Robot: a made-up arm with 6 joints. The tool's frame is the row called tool.
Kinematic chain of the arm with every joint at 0, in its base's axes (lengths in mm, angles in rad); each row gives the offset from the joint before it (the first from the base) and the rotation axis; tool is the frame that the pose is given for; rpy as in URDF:
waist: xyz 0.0 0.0 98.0 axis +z
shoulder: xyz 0.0 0.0 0.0 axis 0.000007 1 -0.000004
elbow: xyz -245.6 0.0 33.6 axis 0.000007 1 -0.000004
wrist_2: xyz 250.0 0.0 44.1 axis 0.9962 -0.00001 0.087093
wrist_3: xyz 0.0 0.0 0.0 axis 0.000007 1 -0.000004
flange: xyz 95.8 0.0 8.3 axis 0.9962 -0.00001 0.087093
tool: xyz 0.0 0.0 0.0 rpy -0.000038 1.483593 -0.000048
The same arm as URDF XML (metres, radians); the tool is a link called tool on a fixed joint. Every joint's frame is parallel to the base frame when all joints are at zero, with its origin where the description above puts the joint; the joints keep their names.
<robot name="arm">
<link name="base_link"/>
<link name="link1"/>
<link name="link2"/>
<link name="link3"/>
<link name="link4"/>
<link name="link5"/>
<link name="link6"/>
<link name="tool"/>
<joint name="waist" type="continuous"><parent link="base_link"/><child link="link1"/><origin xyz="0.0000 0.0000 0.0980"/><axis xyz="0 0 1"/></joint>
<joint name="shoulder" type="continuous"><parent link="link1"/><child link="link2"/><origin xyz="0.0000 0.0000 0.0000"/><axis xyz="0 1 0"/></joint>
<joint name="elbow" type="continuous"><parent link="link2"/><child link="link3"/><origin xyz="-0.2456 0.0000 0.0336"/><axis xyz="0 1 0"/></joint>
<joint name="wrist_2" type="continuous"><parent link="link3"/><child link="link4"/><origin xyz="0.2500 0.0000 0.0441"/><axis xyz="0.9962 0 0.0871"/></joint>
<joint name="wrist_3" type="continuous"><parent link="link4"/><child link="link5"/><origin xyz="0.0000 0.0000 0.0000"/><axis xyz="0 1 0"/></joint>
<joint name="flange" type="continuous"><parent link="link5"/><child link="link6"/><origin xyz="0.0958 0.0000 0.0083"/><axis xyz="0.9962 0 0.0871"/></joint>
<joint name="tool_joint" type="fixed"><parent link="link6"/><child link="tool"/><origin xyz="0.0000 0.0000 0.0000" rpy="0.0000 1.4836 0.0000"/></joint>
</robot>

